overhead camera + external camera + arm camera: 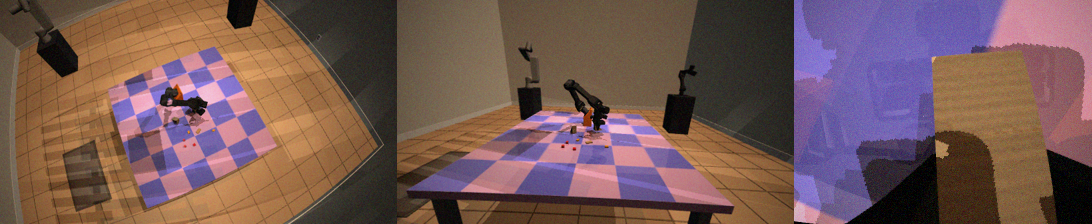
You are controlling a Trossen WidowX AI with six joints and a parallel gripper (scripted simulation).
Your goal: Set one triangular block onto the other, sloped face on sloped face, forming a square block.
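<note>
Now: gripper tip 10 mm to the left of the tan block and 10 mm below it. Also, from my gripper tip: tan piece (180 mm ahead, 40 mm to the right, 30 mm below).
</note>
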